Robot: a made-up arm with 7 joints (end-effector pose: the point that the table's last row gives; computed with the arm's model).
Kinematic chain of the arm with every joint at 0, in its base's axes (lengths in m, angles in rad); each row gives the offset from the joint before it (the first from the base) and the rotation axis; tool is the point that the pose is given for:
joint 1: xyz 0 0 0.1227 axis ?
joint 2: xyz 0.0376 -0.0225 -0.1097 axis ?
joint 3: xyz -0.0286 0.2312 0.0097 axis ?
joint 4: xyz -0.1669 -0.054 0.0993 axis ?
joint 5: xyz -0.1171 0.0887 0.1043 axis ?
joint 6: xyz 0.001 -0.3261 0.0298 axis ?
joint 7: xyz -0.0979 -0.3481 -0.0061 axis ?
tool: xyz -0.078 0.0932 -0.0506
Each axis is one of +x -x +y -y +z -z.
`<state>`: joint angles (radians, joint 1 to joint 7).
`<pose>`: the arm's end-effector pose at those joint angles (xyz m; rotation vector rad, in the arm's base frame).
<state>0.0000 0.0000 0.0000 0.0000 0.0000 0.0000 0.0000</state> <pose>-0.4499 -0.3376 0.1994 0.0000 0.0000 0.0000</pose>
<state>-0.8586 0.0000 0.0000 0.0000 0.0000 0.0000 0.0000</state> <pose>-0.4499 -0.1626 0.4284 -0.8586 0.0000 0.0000</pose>
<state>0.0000 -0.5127 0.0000 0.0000 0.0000 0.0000 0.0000</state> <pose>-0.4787 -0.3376 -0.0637 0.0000 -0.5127 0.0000</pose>
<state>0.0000 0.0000 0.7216 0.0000 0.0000 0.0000 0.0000</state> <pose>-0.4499 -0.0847 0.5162 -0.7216 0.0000 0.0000</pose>
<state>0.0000 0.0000 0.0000 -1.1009 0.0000 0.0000 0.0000</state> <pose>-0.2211 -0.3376 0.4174 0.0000 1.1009 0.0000</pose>
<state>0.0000 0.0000 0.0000 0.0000 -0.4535 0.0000 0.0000</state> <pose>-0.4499 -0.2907 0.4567 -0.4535 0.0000 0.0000</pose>
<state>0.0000 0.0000 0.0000 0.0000 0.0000 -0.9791 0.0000</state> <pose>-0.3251 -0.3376 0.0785 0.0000 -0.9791 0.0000</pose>
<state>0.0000 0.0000 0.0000 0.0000 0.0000 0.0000 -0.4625</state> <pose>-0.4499 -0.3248 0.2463 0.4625 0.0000 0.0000</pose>
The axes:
joint 1: +x
joint 2: +y
joint 3: -x
joint 4: -y
joint 5: +x
joint 6: +y
joint 7: -x

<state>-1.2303 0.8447 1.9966 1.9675 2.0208 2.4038 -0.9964</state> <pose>-0.0334 -0.2982 -0.4341 1.1846 -1.7909 0.5967</pose>
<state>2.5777 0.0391 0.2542 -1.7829 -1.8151 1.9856 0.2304</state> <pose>0.4795 -0.4411 0.5661 -1.3268 0.5382 1.2478</pose>
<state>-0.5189 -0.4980 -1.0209 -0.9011 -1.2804 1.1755 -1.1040</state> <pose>0.0971 -0.0776 0.6190 -0.2764 0.9454 -0.4471</pose>
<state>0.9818 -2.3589 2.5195 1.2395 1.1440 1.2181 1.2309</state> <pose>-0.4169 0.4883 0.2110 -1.2035 1.0973 -1.1146</pose>
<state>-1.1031 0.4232 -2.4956 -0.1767 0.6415 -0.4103 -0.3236</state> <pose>-0.4733 0.2663 -0.4121 2.2396 -0.4683 -0.7500</pose>
